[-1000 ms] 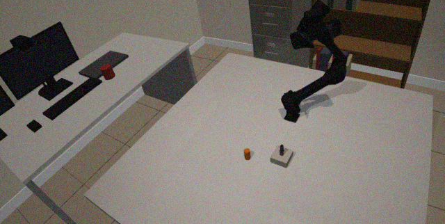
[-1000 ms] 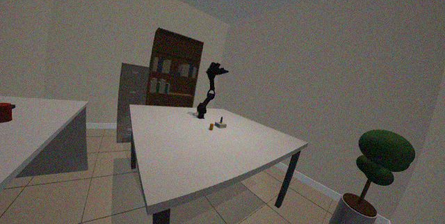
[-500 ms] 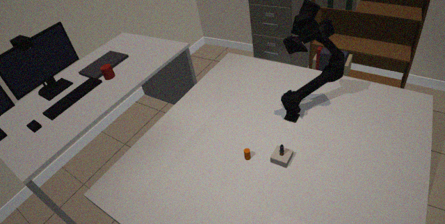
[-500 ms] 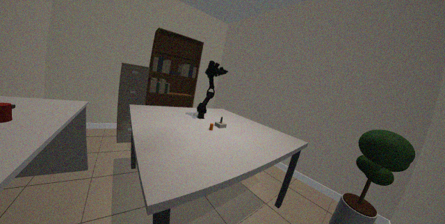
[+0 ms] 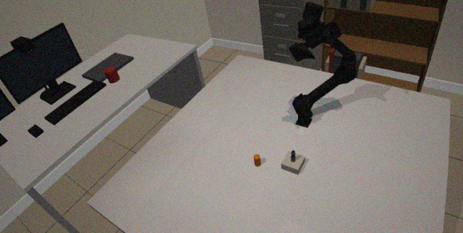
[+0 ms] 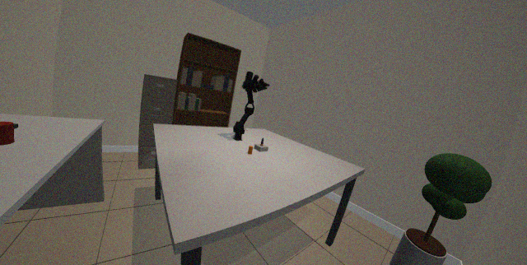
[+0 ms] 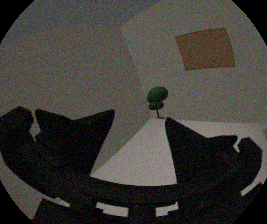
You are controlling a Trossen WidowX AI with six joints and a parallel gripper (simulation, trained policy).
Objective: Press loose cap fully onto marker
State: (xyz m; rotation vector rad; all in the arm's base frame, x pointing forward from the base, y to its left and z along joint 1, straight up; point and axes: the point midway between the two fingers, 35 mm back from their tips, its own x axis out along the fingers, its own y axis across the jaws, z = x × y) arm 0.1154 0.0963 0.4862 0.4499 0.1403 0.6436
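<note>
Now: gripper tip 460 mm above the orange cap, 200 mm to the left of it and 180 mm short of it. Round my gripper tip: dark marker: 420 mm below, 120 mm ahead, 60 mm to the right; pale holder block: 470 mm below, 120 mm ahead, 60 mm to the right.
</note>
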